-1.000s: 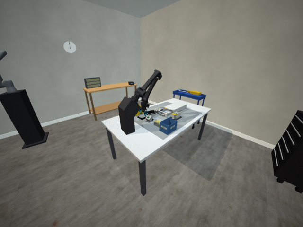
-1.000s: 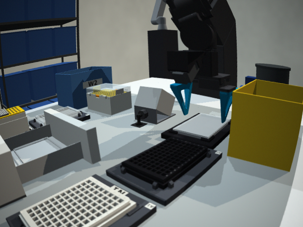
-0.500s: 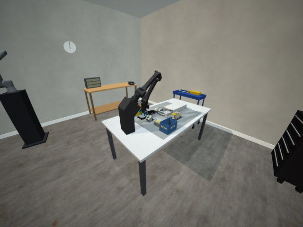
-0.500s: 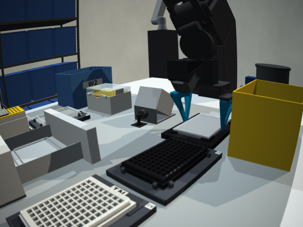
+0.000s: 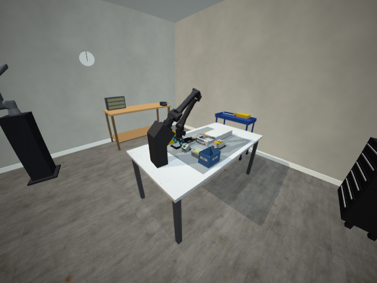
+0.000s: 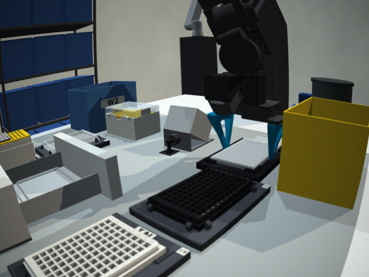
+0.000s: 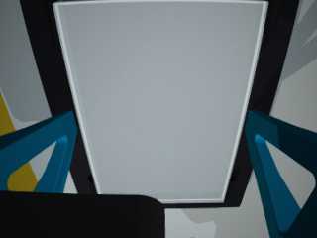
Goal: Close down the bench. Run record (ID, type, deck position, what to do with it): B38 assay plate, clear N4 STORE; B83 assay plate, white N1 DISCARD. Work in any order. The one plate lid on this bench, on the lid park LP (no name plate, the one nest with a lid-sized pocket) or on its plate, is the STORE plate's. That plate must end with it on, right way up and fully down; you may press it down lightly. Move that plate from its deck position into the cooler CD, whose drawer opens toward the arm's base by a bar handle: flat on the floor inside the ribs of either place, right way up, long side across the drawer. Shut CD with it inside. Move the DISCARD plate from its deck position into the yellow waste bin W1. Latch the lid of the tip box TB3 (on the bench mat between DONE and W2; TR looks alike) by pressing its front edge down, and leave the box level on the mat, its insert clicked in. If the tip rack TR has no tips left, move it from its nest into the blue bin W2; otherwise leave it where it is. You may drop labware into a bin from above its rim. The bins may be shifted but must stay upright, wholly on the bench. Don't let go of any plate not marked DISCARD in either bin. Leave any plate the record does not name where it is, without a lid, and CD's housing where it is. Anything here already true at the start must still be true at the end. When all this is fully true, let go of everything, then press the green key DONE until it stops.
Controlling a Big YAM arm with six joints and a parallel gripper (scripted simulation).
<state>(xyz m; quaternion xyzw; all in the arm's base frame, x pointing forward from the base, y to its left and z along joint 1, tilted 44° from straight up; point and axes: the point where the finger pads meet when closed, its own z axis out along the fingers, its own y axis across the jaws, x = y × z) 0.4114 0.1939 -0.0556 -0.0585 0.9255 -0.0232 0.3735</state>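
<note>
Now: hand right at the clear plate lid. Round my hand: yellow bin W1: 30 mm behind, 160 mm to the left, 20 mm above; then grey done key housing: 10 mm behind, 160 mm to the right, 30 mm above; then black lid park: 20 mm below.
</note>
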